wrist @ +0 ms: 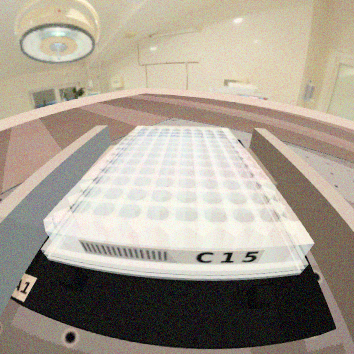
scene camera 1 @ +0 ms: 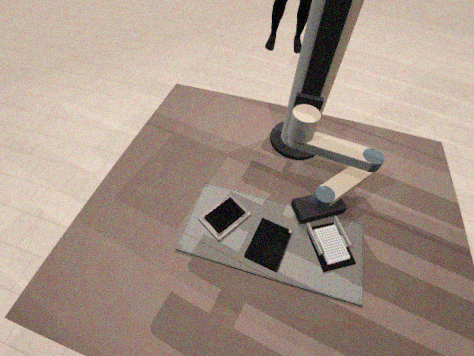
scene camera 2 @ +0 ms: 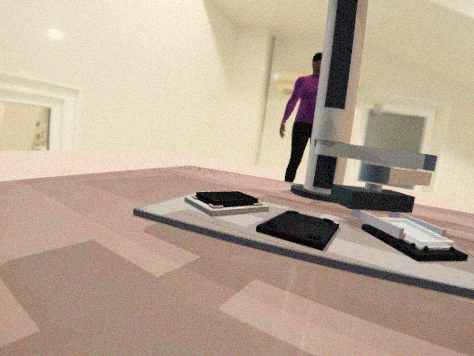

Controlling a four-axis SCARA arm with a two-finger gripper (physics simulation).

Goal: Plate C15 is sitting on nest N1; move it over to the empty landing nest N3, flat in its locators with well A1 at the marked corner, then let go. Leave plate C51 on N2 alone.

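Note:
Plate C15 (scene camera 1: 331, 244) (scene camera 2: 417, 231) (wrist: 170, 200), a clear plate with rows of wells, is between the two long fingers of my gripper (scene camera 1: 336, 250) (scene camera 2: 423, 233) (wrist: 179, 137), which is shut on it. It is low over the black right-hand nest (scene camera 1: 345, 264) (scene camera 2: 442, 256) (wrist: 165, 305), whose front strip shows bare. Small locators show at the plate's lower edge; I cannot tell whether it is seated. The A1 tag (wrist: 25, 287) is at the nest's near left corner, partly hidden by a finger. A black plate (scene camera 1: 226, 214) (scene camera 2: 227, 198), likely C51, lies on the light left-hand nest.
A black nest (scene camera 1: 268, 245) (scene camera 2: 298, 230) with no plate is in the middle. All nests are on a grey board (scene camera 1: 192, 245) (scene camera 2: 165, 214). The arm's column (scene camera 1: 325, 50) (scene camera 2: 334, 115) stands behind the board, and a person (scene camera 2: 302, 100) stands behind it.

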